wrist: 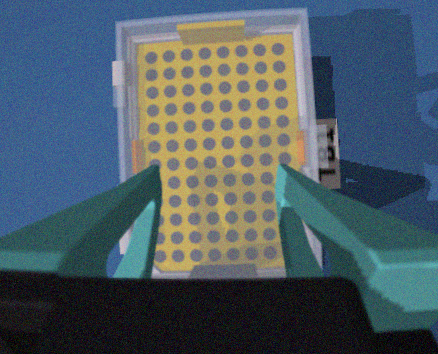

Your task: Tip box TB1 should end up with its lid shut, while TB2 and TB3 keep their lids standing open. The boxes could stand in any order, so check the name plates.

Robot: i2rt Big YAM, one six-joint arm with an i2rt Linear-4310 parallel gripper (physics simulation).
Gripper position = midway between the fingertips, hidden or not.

Observation:
I see my gripper [218, 177] and a name plate [329, 177].

